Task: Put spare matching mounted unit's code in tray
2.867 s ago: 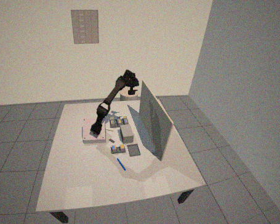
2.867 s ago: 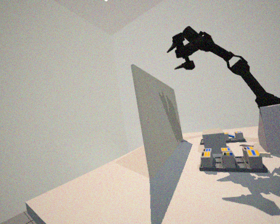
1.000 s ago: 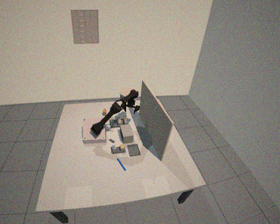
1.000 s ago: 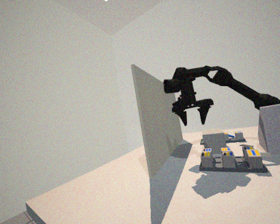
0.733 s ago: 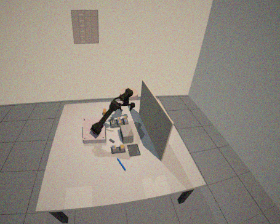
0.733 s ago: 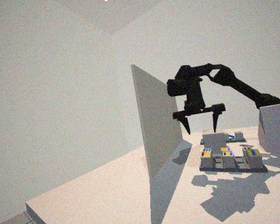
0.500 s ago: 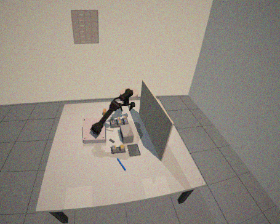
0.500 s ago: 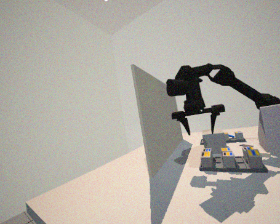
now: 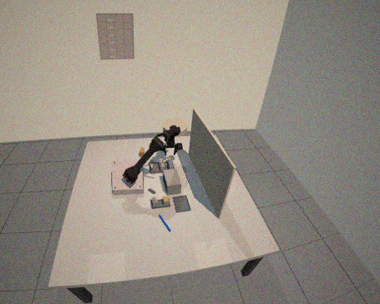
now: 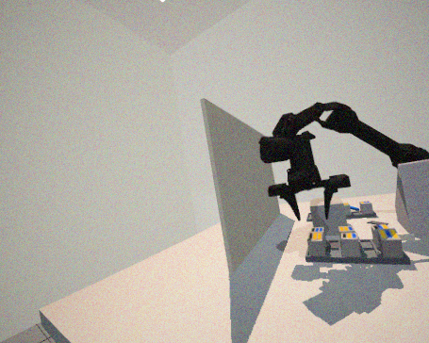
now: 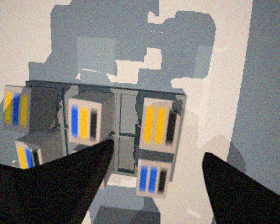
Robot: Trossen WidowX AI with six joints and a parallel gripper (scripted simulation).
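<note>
Right now the grey spare is 50 mm below my gripper tip. Also, from my gripper tip: tall grey panel (240 mm ahead, 210 mm to the right, 130 mm above); then small orange block (240 mm behind, 140 mm to the left, 70 mm below); then grey mounted unit (240 mm to the right, 40 mm below).
</note>
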